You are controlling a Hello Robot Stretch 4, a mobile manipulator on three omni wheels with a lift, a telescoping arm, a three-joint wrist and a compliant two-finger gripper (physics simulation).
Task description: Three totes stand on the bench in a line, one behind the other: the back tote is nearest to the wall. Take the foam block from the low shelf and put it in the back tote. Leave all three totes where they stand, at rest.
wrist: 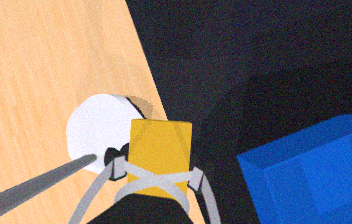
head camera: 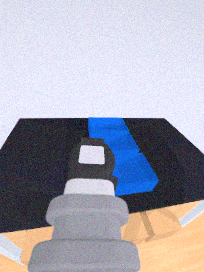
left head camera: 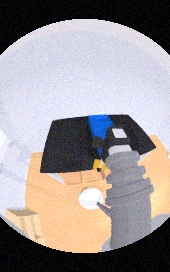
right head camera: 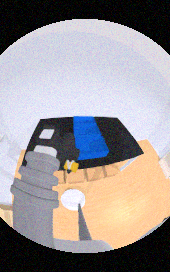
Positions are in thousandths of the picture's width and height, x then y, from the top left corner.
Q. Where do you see a tote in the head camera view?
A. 586,524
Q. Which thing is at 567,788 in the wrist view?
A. My gripper.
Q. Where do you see a yellow foam block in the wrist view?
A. At 462,658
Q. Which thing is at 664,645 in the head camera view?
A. A tote.
